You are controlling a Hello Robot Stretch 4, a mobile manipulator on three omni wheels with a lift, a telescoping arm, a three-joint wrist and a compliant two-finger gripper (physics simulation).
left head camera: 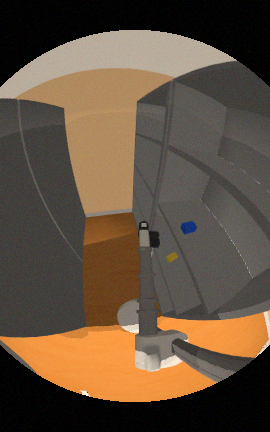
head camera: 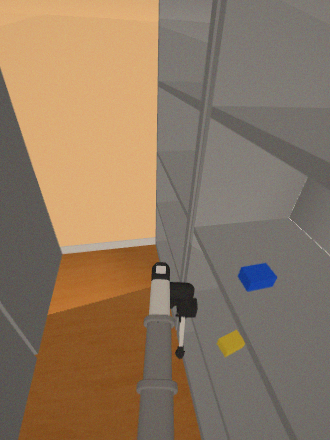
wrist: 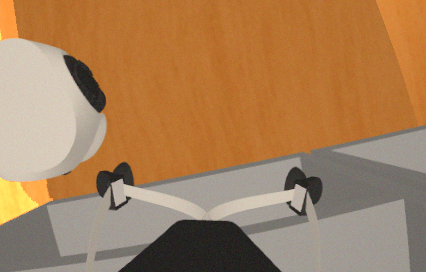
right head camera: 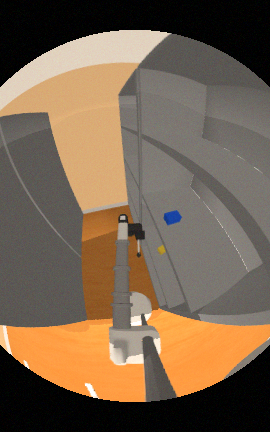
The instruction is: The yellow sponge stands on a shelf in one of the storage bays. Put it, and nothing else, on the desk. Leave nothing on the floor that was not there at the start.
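Frame: origin at the robot's base, x up, y back, z right, level; metres.
Where they show: gripper, fingertip midpoint: [head camera: 179, 334] [wrist: 209, 181]; robot's base, link origin: [left head camera: 135, 314] [right head camera: 133, 307].
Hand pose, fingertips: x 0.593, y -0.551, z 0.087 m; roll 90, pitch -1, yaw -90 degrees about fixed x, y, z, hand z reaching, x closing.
Things, the pixels of their top centre, and the offset from my fingertips.
- yellow sponge, top centre: [head camera: 232, 340] [right head camera: 163, 247] [left head camera: 172, 255] dz +0.235, dx -0.042, dy +0.000 m
- blue block, top centre: [head camera: 258, 272] [right head camera: 172, 214] [left head camera: 189, 224] dz +0.215, dx +0.415, dy +0.004 m
The yellow sponge [head camera: 231, 343] [left head camera: 172, 257] [right head camera: 161, 249] lies low in the right-hand storage bay. It shows just outside the front edge of the shelf that holds a blue block, seemingly on a lower grey surface. It does not show in the wrist view. My gripper [wrist: 209, 181] is open, its two fingertips wide apart with no object between them. In the head view the gripper [head camera: 180, 347] hangs left of the sponge, apart from it, beside the bay's front; one finger is largely hidden there. The desk cannot be made out.
The blue block [head camera: 257, 277] [left head camera: 188, 227] [right head camera: 172, 217] lies on the shelf farther in. A thin upright post [head camera: 201, 150] stands at the bay's front. A dark grey unit [head camera: 22, 200] borders the aisle on the left. A beige wall [head camera: 110, 125] closes the far end.
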